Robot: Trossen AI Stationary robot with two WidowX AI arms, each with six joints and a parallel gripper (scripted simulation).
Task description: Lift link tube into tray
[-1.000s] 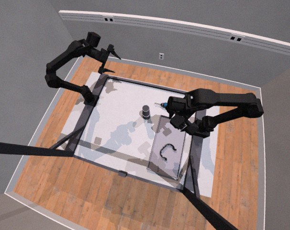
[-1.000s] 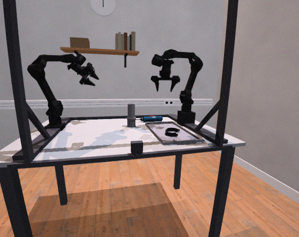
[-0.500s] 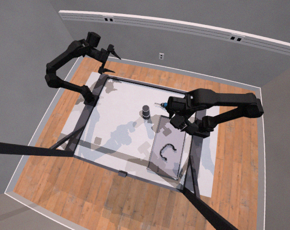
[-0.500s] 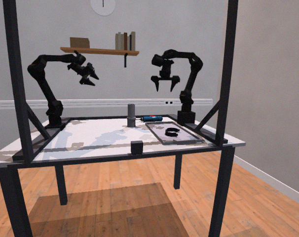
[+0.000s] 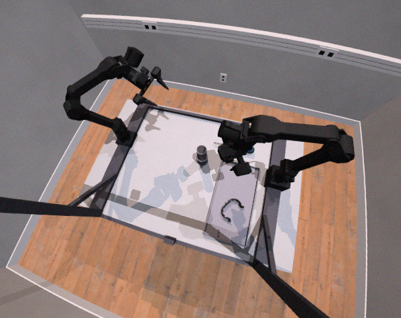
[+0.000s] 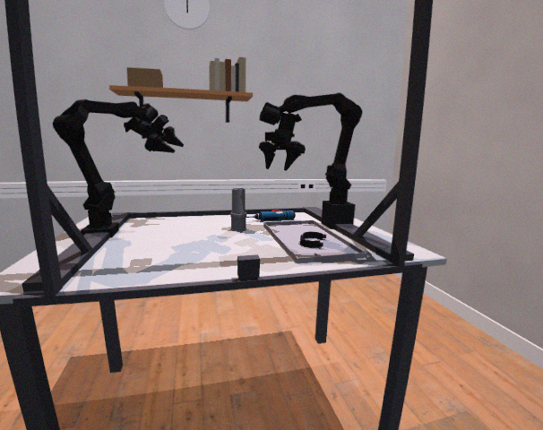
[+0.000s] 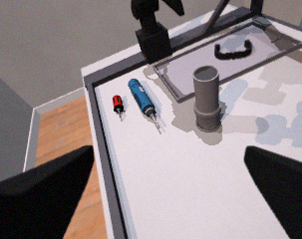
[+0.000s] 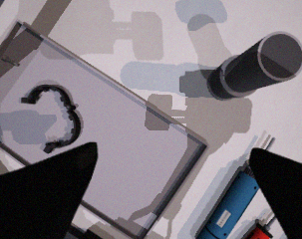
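Now: the grey link tube 16 cm below my right hand, 14 cm to the left of it and 4 cm ahead of it. Also, from my right hand: grey joint module (24 cm below, 14 cm to the left, 4 cm ahead); then small red tool (26 cm ahead, 25 cm below, 5 cm to the right); then tray (26 cm below, 13 cm behind, 8 cm to the right).
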